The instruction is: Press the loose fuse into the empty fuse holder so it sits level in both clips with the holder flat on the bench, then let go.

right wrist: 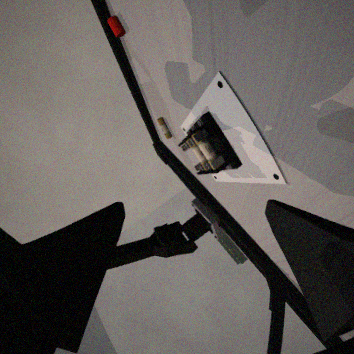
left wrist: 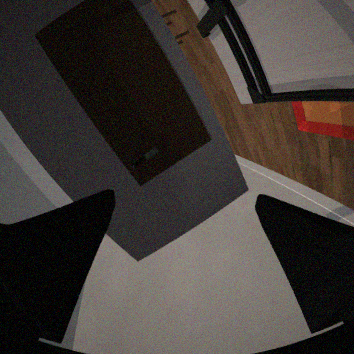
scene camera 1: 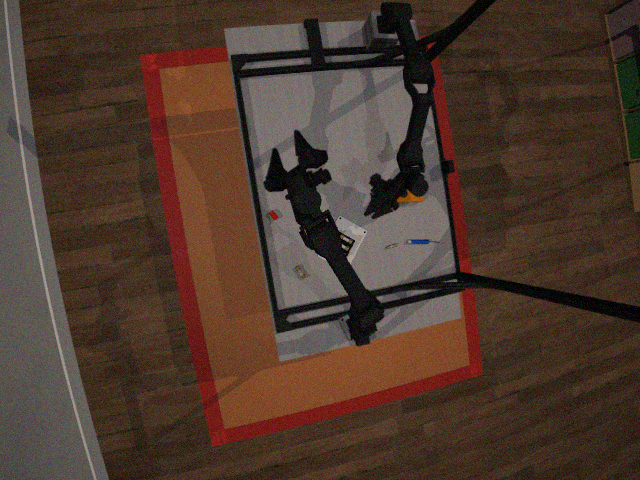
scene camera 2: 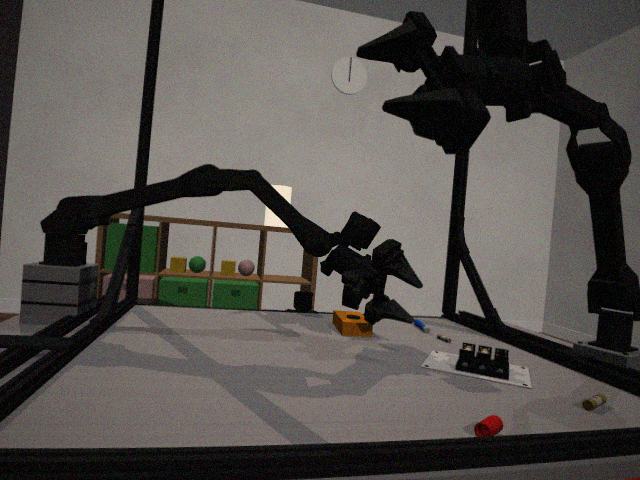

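Seen in the pictures: left gripper, fingertip midpoint: [left wrist: 187, 199] [scene camera 1: 284, 139] [scene camera 2: 369, 77]; right gripper, fingertip midpoint: [right wrist: 196, 208] [scene camera 1: 368, 217] [scene camera 2: 417, 305]; left arm's base, link origin: [right wrist: 204, 220] [scene camera 2: 612, 347]; right arm's base, link origin: [scene camera 1: 385, 24] [scene camera 2: 63, 264].
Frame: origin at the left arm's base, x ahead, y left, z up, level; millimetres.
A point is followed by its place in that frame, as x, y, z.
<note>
The loose fuse [scene camera 1: 300, 271] @[263, 100, -27] [scene camera 2: 594, 401] @[273, 108, -28] [right wrist: 164, 128] @[259, 95, -32], a small yellowish cylinder, lies on its side on the bench, apart from the holder. The black fuse holder [scene camera 1: 347, 241] [scene camera 2: 481, 364] @[305, -59, -24] [right wrist: 225, 148] @[297, -114, -30] stands on a white plate [scene camera 1: 353, 227] @[321, -147, -39] [scene camera 2: 439, 362] @[333, -125, -39] [right wrist: 220, 102] @[352, -111, -39] that lies on the bench. Fuses show in part of it; which slot is empty is hard to tell. My right gripper [scene camera 1: 369, 214] @[340, -187, 52] [scene camera 2: 416, 303] @[340, -187, 52] is open and empty, above the bench near the plate. My left gripper [scene camera 1: 284, 140] @[630, 22, 343] [scene camera 2: 371, 80] @[630, 22, 343] [left wrist: 187, 199] @[630, 22, 343] is open and empty, high above the bench.
A red cylinder [scene camera 1: 273, 215] @[483, 102, -23] [scene camera 2: 488, 426] @[497, 110, -24] [right wrist: 116, 26] @[481, 91, -29] lies near the bench edge. An orange block [scene camera 1: 410, 197] @[332, -390, -11] [scene camera 2: 346, 324] @[398, -333, -16] is beneath the right wrist. A blue-handled tool [scene camera 1: 417, 241] @[165, -353, -27] [scene camera 2: 420, 324] @[167, -356, -29] and a small thin piece [scene camera 1: 391, 245] @[197, -252, -32] [scene camera 2: 443, 338] @[197, -249, -35] lie beyond the plate. The left arm passes above the plate.
</note>
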